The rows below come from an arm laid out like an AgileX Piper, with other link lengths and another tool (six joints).
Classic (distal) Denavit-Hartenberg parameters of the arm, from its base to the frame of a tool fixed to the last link. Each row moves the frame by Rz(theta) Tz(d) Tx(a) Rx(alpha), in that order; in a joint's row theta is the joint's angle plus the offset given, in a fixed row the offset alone. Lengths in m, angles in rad.
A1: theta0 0  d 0.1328  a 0  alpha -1.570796
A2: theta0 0.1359  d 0  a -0.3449  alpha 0
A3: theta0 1.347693  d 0  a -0.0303  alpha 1.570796
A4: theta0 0  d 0.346  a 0  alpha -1.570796
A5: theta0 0  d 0  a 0  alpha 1.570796
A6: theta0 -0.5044  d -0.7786  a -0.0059  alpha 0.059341
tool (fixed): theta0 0  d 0.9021  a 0  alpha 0
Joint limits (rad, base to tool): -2.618..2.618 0..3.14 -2.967..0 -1.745..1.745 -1.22..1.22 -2.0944..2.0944
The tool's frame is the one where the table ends.
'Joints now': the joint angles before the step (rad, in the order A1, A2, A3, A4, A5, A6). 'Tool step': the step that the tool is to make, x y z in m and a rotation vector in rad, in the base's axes. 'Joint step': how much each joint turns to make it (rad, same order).
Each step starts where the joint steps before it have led.
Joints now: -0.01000 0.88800 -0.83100 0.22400 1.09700 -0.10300
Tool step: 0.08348 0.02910 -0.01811 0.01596 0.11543 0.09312
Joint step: 0.07899 0.29100 -0.15498 0.02900 -0.01701 -0.02202
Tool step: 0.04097 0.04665 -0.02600 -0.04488 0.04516 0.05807
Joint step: 0.14101 0.15800 -0.06403 -0.06901 -0.06098 0.08802
